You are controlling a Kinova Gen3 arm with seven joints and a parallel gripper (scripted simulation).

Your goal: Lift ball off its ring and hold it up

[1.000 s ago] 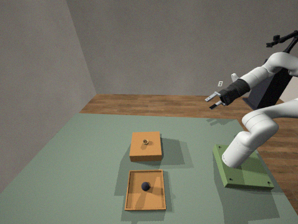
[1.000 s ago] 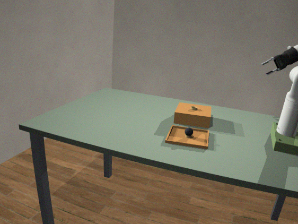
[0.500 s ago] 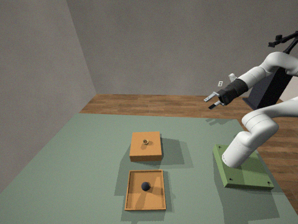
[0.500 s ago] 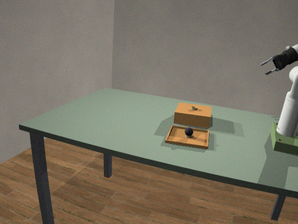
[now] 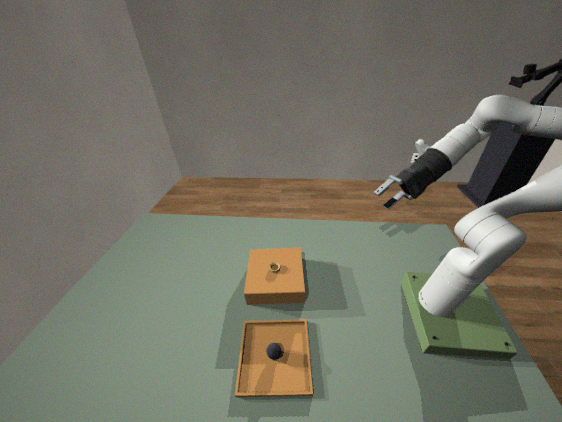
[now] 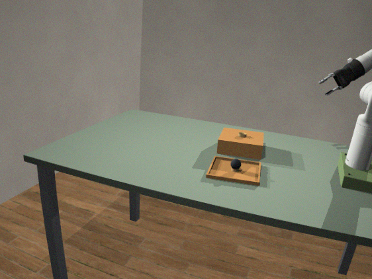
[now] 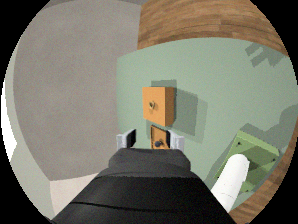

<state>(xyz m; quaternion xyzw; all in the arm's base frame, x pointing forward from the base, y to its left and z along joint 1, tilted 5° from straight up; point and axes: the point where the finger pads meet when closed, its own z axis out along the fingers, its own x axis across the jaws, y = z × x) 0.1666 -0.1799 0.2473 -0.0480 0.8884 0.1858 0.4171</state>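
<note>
Right now my hand is 320 mm short of the dark ball, 300 mm to the right of it and 290 mm above it. From my hand the other things lie so: shallow orange tray (320 mm below, 320 mm ahead, 300 mm to the left); orange stand (330 mm ahead, 270 mm below, 50 mm to the left).
</note>
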